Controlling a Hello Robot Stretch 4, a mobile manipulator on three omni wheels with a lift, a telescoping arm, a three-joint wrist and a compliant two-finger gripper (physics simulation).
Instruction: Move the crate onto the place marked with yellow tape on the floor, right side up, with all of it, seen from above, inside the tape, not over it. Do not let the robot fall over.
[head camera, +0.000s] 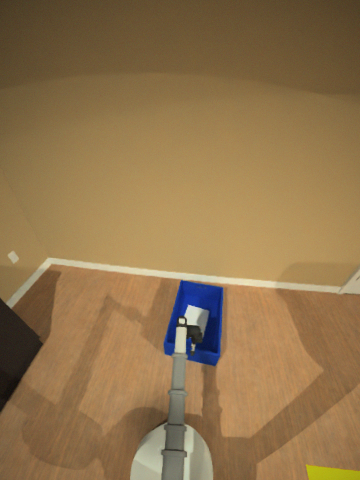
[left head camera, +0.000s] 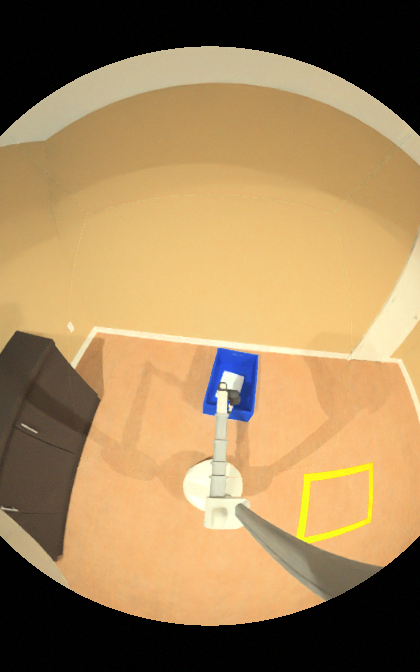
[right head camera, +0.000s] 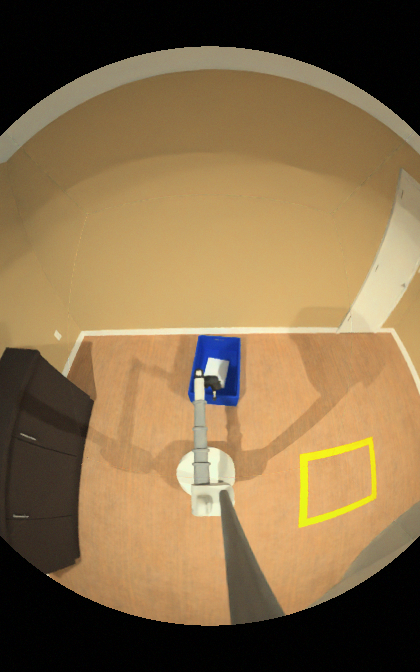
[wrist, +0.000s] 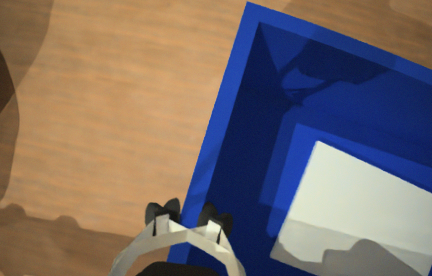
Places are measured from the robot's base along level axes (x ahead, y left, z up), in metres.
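Pixels of known places: gripper, fingertip midpoint: (head camera: 192, 350) (wrist: 190, 215).
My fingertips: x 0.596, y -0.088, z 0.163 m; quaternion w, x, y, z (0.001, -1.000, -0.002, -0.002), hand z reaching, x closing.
Ahead of a thing's pixels: the offset from my fingertips to its top centre. "*": to the spot under its first point.
The blue crate {dz +0.030, dx +0.289, dy -0.036 m} (head camera: 205, 357) (left head camera: 245, 416) (right head camera: 227, 400) (wrist: 223, 110) stands upright on the floor near the back wall, with a white rectangle (head camera: 197, 316) (left head camera: 231, 380) (right head camera: 218, 367) (wrist: 360, 185) on its bottom. My gripper (head camera: 193, 350) (left head camera: 230, 408) (right head camera: 214, 394) (wrist: 190, 215) is at the crate's near side. In the wrist view one fingertip is outside the wall and the other inside, close against the rim; it is shut on that wall. The yellow tape outline {* dz -0.189, dx -0.594, dy -0.835 m} (head camera: 332, 472) (left head camera: 304, 505) (right head camera: 304, 490) lies on the floor at the right, apart from the crate.
My round white base (left head camera: 232, 485) (right head camera: 225, 470) stands in front of the crate. A dark cabinet (head camera: 15, 355) (left head camera: 45, 450) (right head camera: 45, 475) stands at the left. A white door (left head camera: 387, 320) (right head camera: 385, 265) is at the back right. The wall's white baseboard {* dz -0.126, dx +0.754, dy -0.958 m} (head camera: 280, 284) runs close behind the crate.
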